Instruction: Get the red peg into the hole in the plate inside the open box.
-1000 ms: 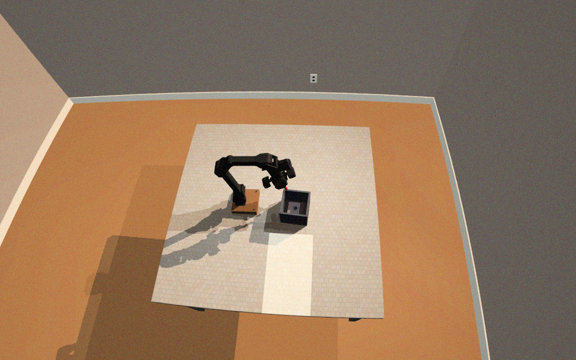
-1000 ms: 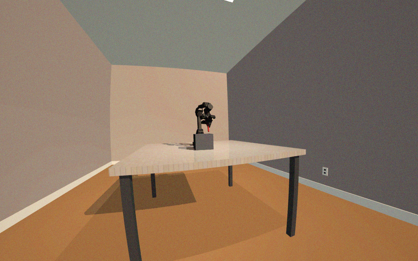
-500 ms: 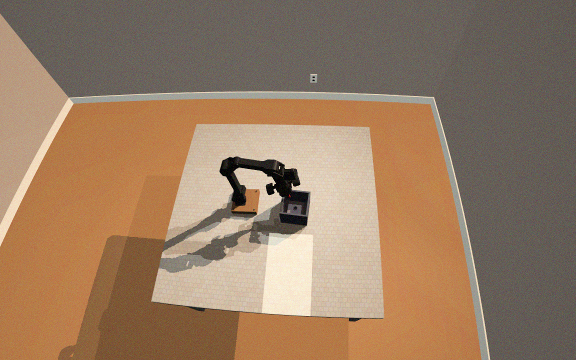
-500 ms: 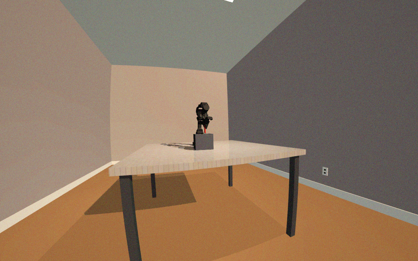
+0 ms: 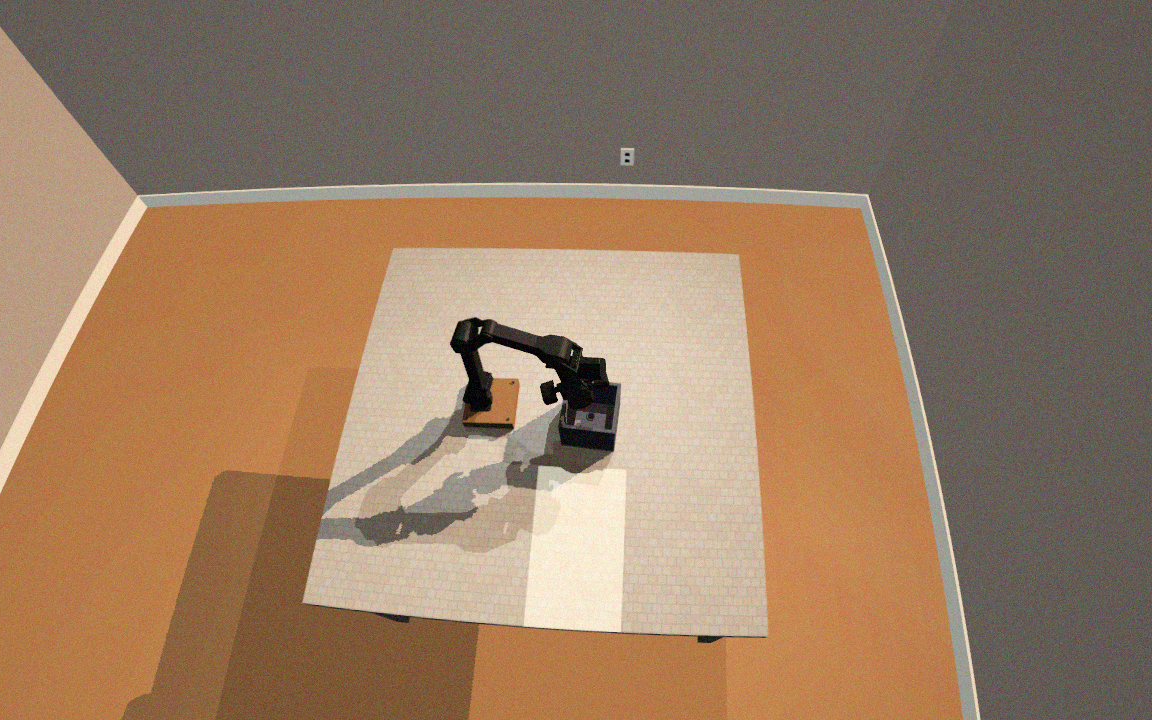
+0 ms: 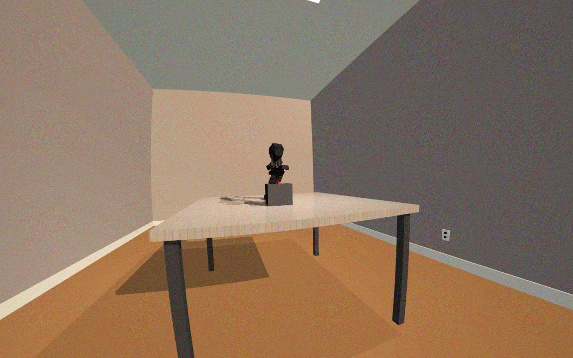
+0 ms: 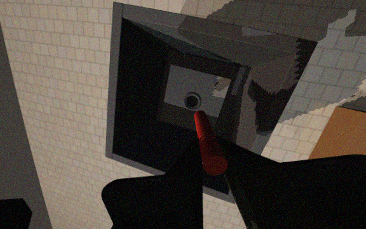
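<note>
The plate is 10 cm below my gripper tip, 3 cm ahead of it and 2 cm to the right of it. Round my gripper tip: red peg (1 cm to the right).
</note>
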